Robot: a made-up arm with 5 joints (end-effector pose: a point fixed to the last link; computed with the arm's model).
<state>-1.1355 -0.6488 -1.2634 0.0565 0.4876</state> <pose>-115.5 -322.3 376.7 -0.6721 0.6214 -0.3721 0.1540</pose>
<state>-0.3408 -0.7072 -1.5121 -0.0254 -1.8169</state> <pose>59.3 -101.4 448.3 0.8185 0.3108 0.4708 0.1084</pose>
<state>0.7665 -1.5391 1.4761 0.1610 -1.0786</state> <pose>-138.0 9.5 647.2 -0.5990 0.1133 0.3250 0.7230</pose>
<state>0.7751 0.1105 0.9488 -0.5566 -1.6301</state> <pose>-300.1 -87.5 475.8 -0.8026 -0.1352 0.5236 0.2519</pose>
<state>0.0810 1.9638 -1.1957 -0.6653 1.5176</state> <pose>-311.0 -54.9 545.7 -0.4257 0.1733 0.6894 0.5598</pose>
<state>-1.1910 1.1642 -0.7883 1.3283 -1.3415</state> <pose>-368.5 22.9 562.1 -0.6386 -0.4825 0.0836 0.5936</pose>
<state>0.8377 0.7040 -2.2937 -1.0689 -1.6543</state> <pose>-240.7 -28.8 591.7 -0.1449 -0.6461 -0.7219 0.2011</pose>
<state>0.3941 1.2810 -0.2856 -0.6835 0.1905</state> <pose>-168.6 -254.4 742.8 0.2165 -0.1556 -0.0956 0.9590</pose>
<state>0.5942 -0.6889 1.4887 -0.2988 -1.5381</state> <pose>-196.7 11.0 533.9 -0.7788 -0.0402 0.3265 0.5341</pose>
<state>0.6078 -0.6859 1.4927 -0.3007 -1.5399</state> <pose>-194.8 11.1 532.7 -0.7824 -0.0438 0.3184 0.5335</pose>
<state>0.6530 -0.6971 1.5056 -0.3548 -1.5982</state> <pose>-174.3 15.8 534.7 -0.7928 -0.0654 0.2584 0.5481</pose>
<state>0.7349 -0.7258 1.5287 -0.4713 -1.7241</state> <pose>-133.7 21.7 546.8 -0.8041 -0.1111 0.1341 0.5685</pose>
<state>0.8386 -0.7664 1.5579 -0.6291 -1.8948</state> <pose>-87.2 21.5 574.1 -0.8030 -0.1736 -0.0320 0.5692</pose>
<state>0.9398 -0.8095 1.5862 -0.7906 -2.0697</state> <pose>-51.7 13.5 609.8 -0.7857 -0.2340 -0.1953 0.5383</pose>
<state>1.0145 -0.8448 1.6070 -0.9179 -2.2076</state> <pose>-32.6 3.2 639.8 -0.7628 -0.2752 -0.3145 0.4934</pose>
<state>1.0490 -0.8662 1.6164 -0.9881 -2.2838</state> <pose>-24.9 -3.4 655.8 -0.7480 -0.2936 -0.3735 0.4634</pose>
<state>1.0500 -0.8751 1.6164 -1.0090 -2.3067</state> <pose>-22.9 -5.3 659.6 -0.7444 -0.2967 -0.3863 0.4566</pose>
